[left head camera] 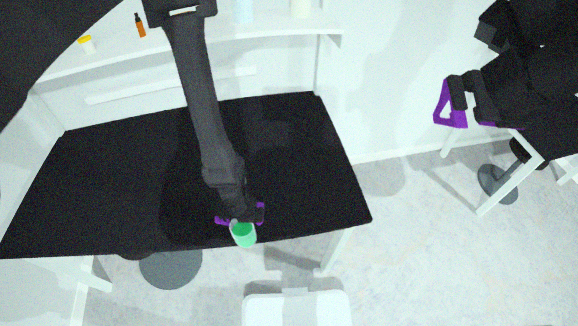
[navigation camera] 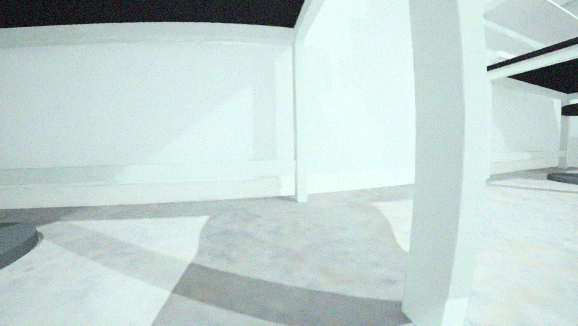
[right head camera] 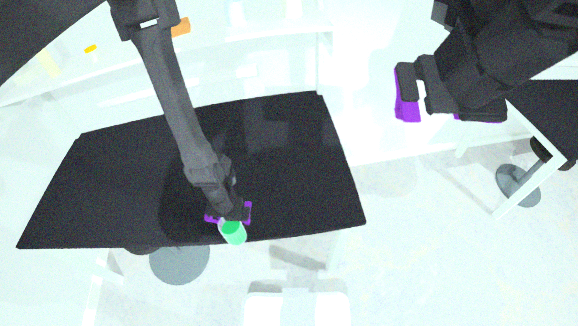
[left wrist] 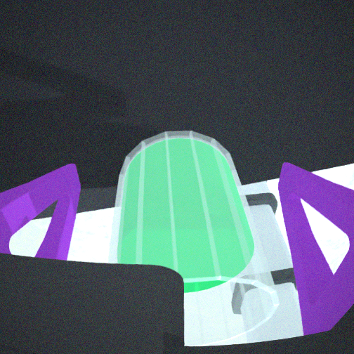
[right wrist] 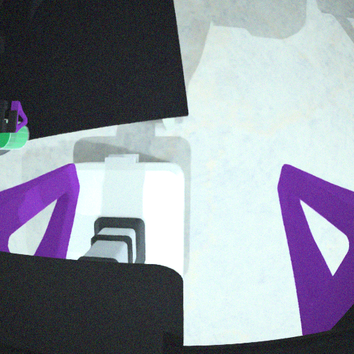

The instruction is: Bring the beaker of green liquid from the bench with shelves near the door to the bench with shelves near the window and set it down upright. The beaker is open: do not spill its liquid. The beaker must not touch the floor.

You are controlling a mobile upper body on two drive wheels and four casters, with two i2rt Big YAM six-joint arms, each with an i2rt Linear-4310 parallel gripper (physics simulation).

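The beaker of green liquid (left head camera: 244, 237) (right head camera: 235, 234) (left wrist: 175, 210) (right wrist: 19, 139) stands upright at the near edge of a black bench top (left head camera: 310, 165) (right head camera: 300, 165) (left wrist: 175, 60) (right wrist: 100, 65) with shelves behind. My left gripper (left head camera: 241, 217) (right head camera: 230, 216) is open at the beaker's far side. In the left wrist view the beaker shows between its spread fingers, with a gap on each side; the palm hides part of the rim. My right gripper (right wrist: 178, 175) is open and empty, off to the right of the bench, high above the floor. Which bench is the window one, I cannot tell.
The shelf (left head camera: 280, 34) holds an orange bottle (left head camera: 140, 27) and a yellow-capped jar (left head camera: 87, 45). Round stool bases (left head camera: 170, 267) (left head camera: 500, 186) stand below the benches. Another black bench top (left head camera: 555, 132) is at the right. A pale leg (navigation camera: 437, 150) stands close in the navigation view.
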